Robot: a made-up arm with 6 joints.
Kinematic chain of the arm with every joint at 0, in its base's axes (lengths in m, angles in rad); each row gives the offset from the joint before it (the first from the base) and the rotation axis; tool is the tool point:
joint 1: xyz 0 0 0.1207 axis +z
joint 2: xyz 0 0.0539 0 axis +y
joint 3: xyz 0 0 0.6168 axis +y
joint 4: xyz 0 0 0.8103 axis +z
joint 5: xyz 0 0 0 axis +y
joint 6: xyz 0 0 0.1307 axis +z
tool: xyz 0 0 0
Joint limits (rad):
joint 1: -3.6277..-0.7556
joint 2: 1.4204..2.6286
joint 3: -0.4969..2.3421
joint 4: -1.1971..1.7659
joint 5: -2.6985..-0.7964
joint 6: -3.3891..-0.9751
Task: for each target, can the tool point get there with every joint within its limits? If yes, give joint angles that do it. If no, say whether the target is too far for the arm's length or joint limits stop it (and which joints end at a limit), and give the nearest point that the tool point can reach.
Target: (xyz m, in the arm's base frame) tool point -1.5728 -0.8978 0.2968
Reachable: no: too far | nearest point -1.3188 -0.7528 0.2684 | short by 0.294 m
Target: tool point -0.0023 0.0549 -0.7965
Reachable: yes | joints -1.2338 2.1788 1.8976 0.3000 -1.7651 -2.6757
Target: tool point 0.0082 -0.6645 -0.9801
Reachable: yes | joints -1.5950 2.1578 0.9423 0.2439 -1.9265 -2.8809
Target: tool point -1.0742 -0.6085 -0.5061
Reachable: yes | joints -2.7052 2.0333 0.1609 -0.3742 -1.9967 -2.0089
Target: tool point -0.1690 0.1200 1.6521
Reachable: no: joint limits stop it (at a limit: joint 1, joint 2, joint 3) | nearest point -1.0468 0.5006 0.7893 | short by 1.288 m
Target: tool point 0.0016 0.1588 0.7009
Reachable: no: joint limits stop it (at a limit: joint 2, joint 3, joint 4) | nearest point 0.0045 0.4430 -0.1960 | short by 0.941 m
